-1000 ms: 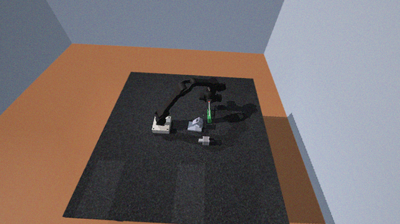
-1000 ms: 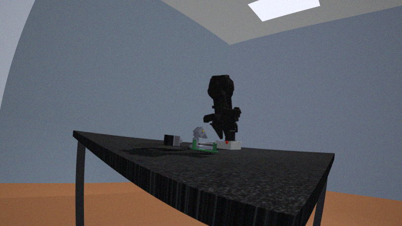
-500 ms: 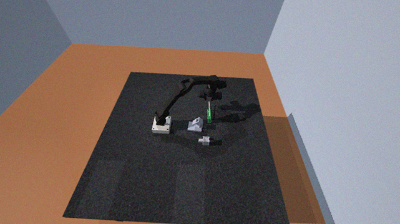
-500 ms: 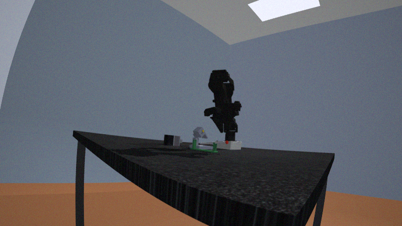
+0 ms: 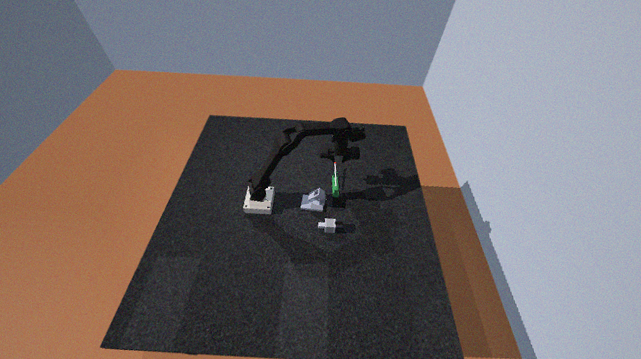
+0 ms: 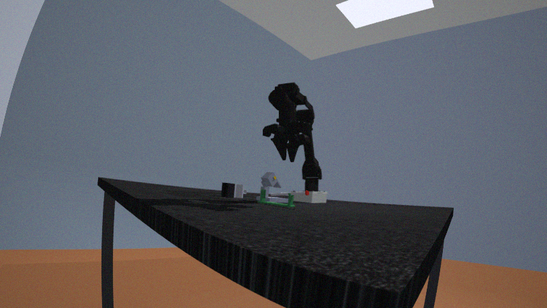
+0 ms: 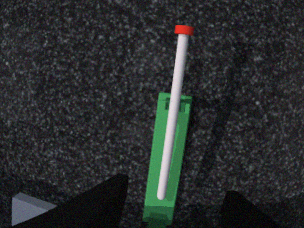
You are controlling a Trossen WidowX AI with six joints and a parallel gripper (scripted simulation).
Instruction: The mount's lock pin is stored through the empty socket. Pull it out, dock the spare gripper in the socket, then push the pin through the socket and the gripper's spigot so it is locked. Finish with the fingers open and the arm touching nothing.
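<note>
The green cradle is 12 cm below my gripper tip and 4 cm to the right of it. From my gripper tip the other things lie so: spare gripper: 29 cm to the right, 12 cm below; grey mount: 17 cm to the right, 9 cm below, 8 cm behind.
</note>
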